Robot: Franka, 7 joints.
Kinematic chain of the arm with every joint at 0, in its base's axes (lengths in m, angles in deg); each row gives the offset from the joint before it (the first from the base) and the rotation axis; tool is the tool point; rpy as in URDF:
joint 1: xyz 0 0 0.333 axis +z
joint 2: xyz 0 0 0 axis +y
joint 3: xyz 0 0 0.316 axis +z
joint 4: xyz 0.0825 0 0 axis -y
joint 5: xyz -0.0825 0 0.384 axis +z
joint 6: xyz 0 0 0 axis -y
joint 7: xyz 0.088 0 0 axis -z
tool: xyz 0 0 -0.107 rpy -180 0 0
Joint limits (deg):
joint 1: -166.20..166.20
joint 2: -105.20..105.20
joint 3: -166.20..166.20
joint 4: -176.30..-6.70
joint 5: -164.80..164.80
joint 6: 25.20..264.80
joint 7: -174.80..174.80
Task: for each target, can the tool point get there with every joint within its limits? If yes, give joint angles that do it. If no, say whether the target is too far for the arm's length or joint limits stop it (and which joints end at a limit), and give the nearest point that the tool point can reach.
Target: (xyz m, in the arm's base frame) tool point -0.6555 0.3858 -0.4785
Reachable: no: too far | nearest point -0.5154 0.3034 -0.2575 | short by 0.274 m
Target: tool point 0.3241 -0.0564 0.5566
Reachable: yes | joints -48.66 -59.62 41.19 -159.86 49.29 173.67 19.85
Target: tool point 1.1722 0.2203 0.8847
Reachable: no: too far | nearest point 0.7652 0.1438 0.6932 | short by 0.456 m
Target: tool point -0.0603 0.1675 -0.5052
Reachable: no: joint limits stop it (at a limit: joint 2) | nearest point -0.0683 0.1896 -0.3544 | short by 0.153 m
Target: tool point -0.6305 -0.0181 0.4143
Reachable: yes | joints -134.75 38.93 -43.45 -108.08 51.17 221.73 125.55
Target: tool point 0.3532 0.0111 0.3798
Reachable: yes | joints -76.07 -74.65 58.31 -160.47 100.51 72.50 -20.91
